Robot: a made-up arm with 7 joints.
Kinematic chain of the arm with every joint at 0, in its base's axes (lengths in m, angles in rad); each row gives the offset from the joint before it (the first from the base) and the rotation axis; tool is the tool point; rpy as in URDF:
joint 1: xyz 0 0 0.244 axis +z
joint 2: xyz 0 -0.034 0.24 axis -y
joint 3: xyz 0 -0.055 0.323 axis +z
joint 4: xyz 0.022 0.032 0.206 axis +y
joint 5: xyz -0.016 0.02 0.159 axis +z
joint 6: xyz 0 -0.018 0.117 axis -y
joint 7: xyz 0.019 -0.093 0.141 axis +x
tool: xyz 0 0 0 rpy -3.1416 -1.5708 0
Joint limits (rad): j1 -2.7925..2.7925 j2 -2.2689..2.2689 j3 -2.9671..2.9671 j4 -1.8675..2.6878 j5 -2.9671..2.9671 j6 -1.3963..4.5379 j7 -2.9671..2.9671
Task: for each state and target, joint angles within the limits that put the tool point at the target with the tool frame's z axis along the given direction. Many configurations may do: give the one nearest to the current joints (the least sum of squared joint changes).
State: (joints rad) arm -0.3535 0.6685 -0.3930 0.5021 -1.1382 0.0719 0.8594
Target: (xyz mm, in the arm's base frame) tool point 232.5 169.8 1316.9 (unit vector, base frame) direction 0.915 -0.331 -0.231
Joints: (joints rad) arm 0.4126 0.0329 0.3987 1.1156 -1.1510 0.2341 0.8594
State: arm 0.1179 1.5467 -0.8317 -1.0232 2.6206 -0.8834 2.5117
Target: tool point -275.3 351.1 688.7 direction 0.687 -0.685 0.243
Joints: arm -0.1984 1.0032 -1.0016 -1.7125 2.7788 -0.7900 2.5117
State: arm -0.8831 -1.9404 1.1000 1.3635 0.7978 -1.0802 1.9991
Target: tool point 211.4 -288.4 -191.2 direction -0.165 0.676 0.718
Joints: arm -1.1393 -2.2109 0.5042 0.8054 0.2963 -0.8279 1.9991
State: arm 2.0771 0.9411 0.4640 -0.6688 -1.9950 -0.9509 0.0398
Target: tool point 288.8 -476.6 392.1 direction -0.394 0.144 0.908
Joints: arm 1.4455 1.4469 0.7118 -1.5578 -1.4603 -1.2785 0.0398
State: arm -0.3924 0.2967 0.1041 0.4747 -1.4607 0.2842 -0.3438
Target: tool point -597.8 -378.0 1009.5 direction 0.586 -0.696 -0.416
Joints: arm 0.4480 0.6164 0.0153 -0.4151 -1.8506 -0.4142 -0.3438
